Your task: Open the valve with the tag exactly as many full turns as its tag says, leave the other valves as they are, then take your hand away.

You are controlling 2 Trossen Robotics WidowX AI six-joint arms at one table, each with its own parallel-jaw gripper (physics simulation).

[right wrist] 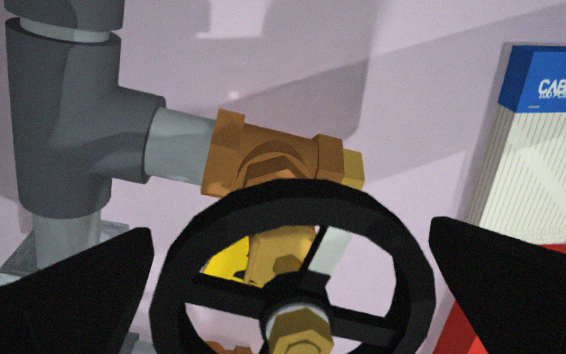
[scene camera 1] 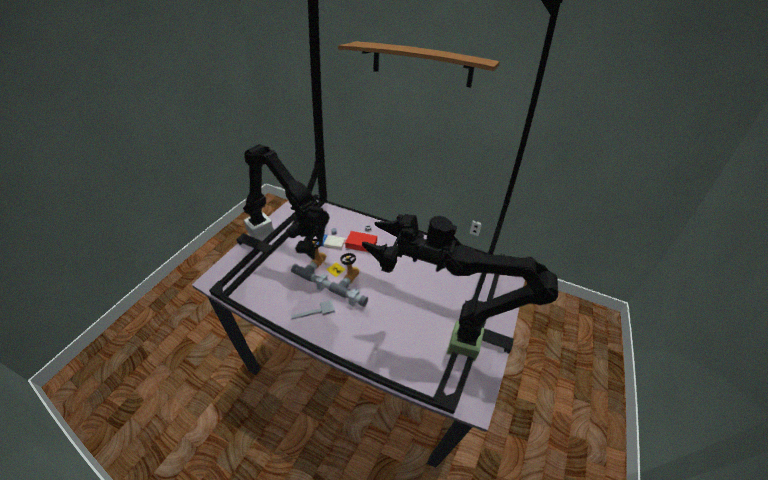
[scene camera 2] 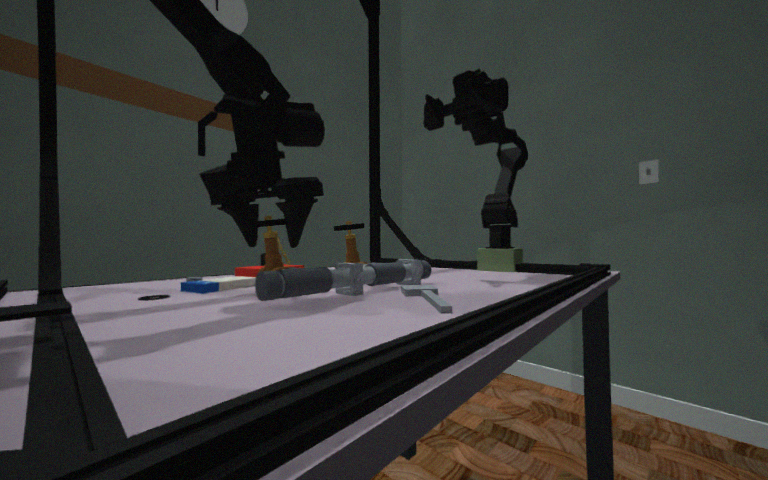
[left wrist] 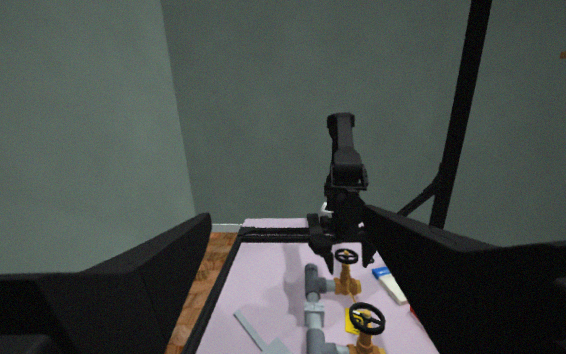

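Where they show: left gripper, fingertip midpoint: [scene camera 1: 368, 233] [scene camera 2: 446, 90] [left wrist: 287, 215]; right gripper, fingertip midpoint: [right wrist: 293, 236] [scene camera 1: 317, 251] [scene camera 2: 272, 247] [left wrist: 348, 270]; left arm's base at its link origin: [scene camera 1: 467, 335] [scene camera 2: 500, 248]; right arm's base at its link origin: [scene camera 1: 257, 220].
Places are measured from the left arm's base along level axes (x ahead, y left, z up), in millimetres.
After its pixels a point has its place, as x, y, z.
Note:
The tagged valve's black handwheel [scene camera 2: 271, 222] @(656, -136, 47) [left wrist: 346, 256] @(637, -160, 52) [right wrist: 300, 189] @(672, -159, 45) stands on a brass stem; one spoke is pale and points up and right in the right wrist view. The yellow tag [scene camera 1: 335, 269] @(557, -163, -59) [left wrist: 352, 320] [right wrist: 227, 262] @(555, -146, -59) lies on the table on a thin chain from this valve; its black figure looks like a 2 in scene camera 1. My right gripper [scene camera 2: 272, 245] @(634, -167, 11) [left wrist: 348, 270] @(634, -167, 11) [right wrist: 293, 236] @(634, -167, 11) is open, pointing down, one finger on each side of the wheel. The other valve's wheel [scene camera 1: 347, 258] @(486, -135, 54) [scene camera 2: 348, 227] @(508, -122, 45) stands apart. My left gripper [scene camera 1: 371, 234] @(351, 0, 323) [left wrist: 287, 215] @(351, 0, 323) is open and empty, high above the table.
A grey pipe [scene camera 1: 340, 287] @(480, -54, -18) [scene camera 2: 306, 283] @(654, -60, -37) joins both valves. A grey flat-headed tool [scene camera 1: 327, 308] @(496, 29, -53) [scene camera 2: 434, 297] @(560, 80, -55) lies in front of it. A red box [scene camera 1: 361, 241] @(515, -334, -34) and a blue and white pack [scene camera 1: 334, 242] @(628, -298, -49) [right wrist: 532, 80] @(684, -273, -49) lie behind the valves.

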